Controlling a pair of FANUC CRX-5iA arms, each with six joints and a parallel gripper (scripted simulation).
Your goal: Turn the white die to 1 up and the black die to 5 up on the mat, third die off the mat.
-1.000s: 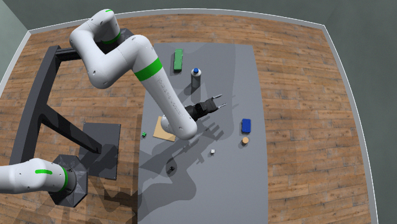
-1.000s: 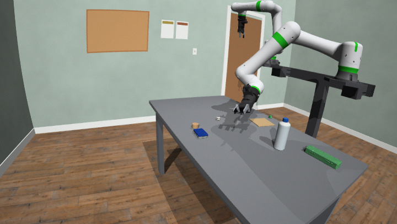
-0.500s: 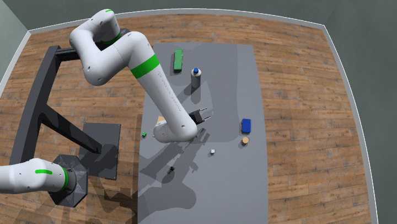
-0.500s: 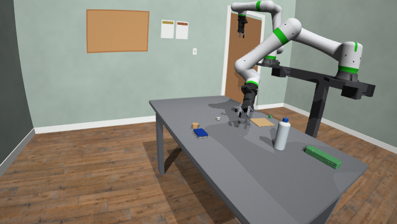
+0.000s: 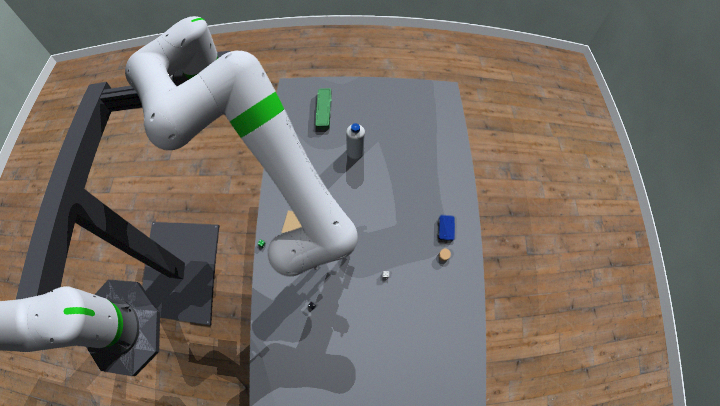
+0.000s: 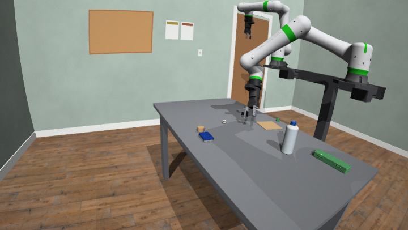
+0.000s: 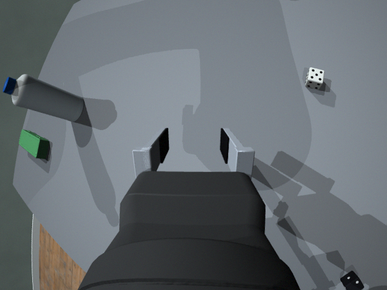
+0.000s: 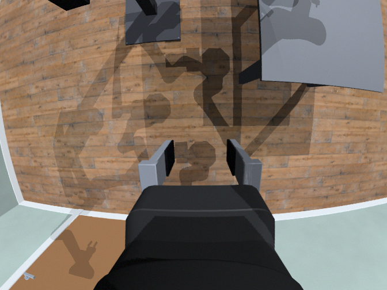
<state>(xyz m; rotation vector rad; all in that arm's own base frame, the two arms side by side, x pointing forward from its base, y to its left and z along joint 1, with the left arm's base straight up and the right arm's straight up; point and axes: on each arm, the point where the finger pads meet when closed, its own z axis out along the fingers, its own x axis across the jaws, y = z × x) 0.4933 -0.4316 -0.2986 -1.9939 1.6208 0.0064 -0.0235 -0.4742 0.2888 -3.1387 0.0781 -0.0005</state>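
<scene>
My left gripper is now 80 mm past the black die, 230 mm to the left of it and 80 mm above it. Also, from my left hand: tan mat: 160 mm behind, 10 mm to the left, 90 mm below; then green die: 300 mm behind, 50 mm to the right, 80 mm below; then white die: 140 mm ahead, 90 mm to the right, 80 mm below.
</scene>
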